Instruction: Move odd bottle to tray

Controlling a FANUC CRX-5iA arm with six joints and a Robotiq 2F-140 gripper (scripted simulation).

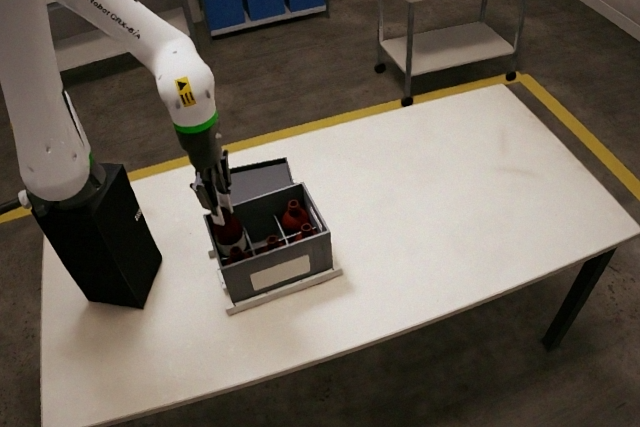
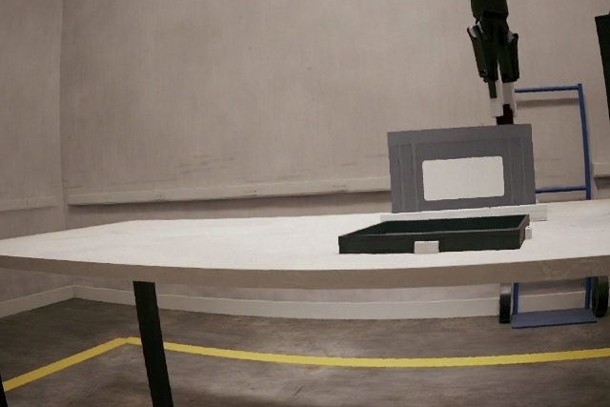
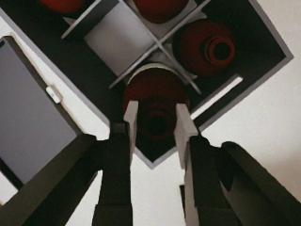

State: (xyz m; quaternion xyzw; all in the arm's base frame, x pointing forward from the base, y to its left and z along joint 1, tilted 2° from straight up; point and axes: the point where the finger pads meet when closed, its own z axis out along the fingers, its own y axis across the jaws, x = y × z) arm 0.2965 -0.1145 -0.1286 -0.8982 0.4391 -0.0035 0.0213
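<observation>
My gripper is now 9 cm above the bottle. Also, from my hand: crate (14 cm below, 8 cm ahead, 5 cm to the right); then dark tray (23 cm to the left, 21 cm below, 14 cm ahead).
</observation>
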